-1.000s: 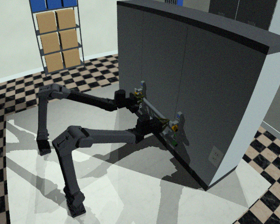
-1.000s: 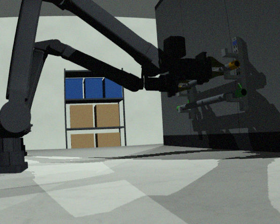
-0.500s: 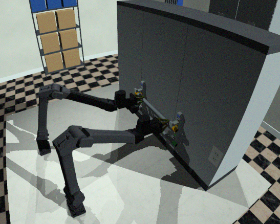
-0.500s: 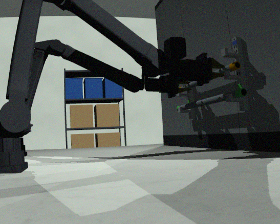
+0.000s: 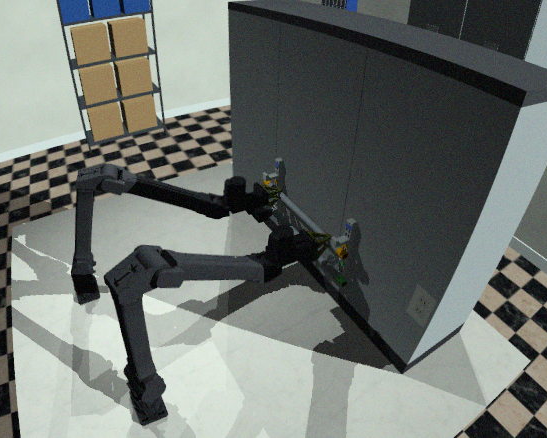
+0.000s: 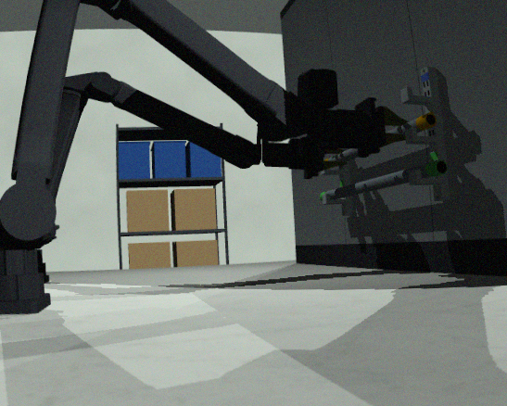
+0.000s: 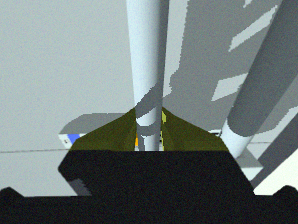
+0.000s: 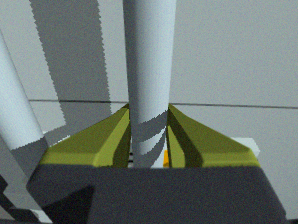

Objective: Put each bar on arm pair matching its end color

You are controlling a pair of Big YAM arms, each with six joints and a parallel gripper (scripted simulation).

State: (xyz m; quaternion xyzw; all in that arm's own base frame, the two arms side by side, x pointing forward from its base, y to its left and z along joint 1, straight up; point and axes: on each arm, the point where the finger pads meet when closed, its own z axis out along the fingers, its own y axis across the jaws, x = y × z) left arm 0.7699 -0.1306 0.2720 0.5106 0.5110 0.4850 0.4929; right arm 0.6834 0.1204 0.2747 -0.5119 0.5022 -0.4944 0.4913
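Right now my left hand is 20 mm past the orange-ended bar and 150 mm to the left of it. Round my left hand: green-ended bar: 40 mm behind, 160 mm to the right, 90 mm below; then grey cabinet wall: 170 mm ahead, 140 mm to the right, 180 mm above; then wall outlet: 70 mm behind, 660 mm to the right, 30 mm above.
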